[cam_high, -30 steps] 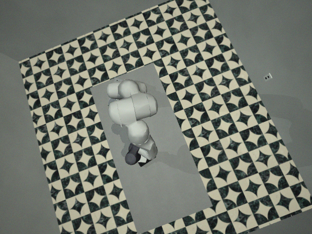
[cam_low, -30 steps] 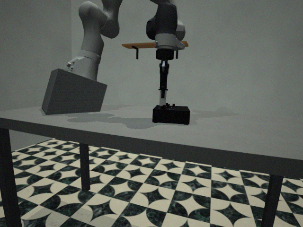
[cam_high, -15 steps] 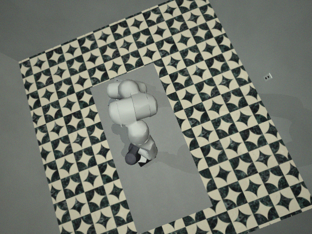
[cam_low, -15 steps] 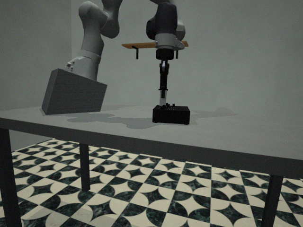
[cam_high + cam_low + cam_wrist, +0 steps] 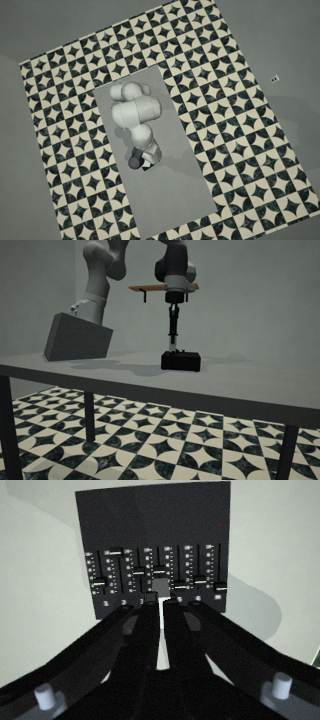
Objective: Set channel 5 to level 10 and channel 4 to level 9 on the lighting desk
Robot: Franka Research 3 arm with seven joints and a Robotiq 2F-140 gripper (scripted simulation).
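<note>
Now: the channel 5 fader cap 10 mm ahead of my hand, 20 mm to the right of it and 30 mm below it. Also, from my hand: channel 4 fader cap 20 mm ahead, 10 mm to the left, 30 mm below; channel 6 fader cap 20 mm ahead, 40 mm to the right, 30 mm below; channel 2 fader cap 20 mm ahead, 60 mm to the left, 30 mm below.
</note>
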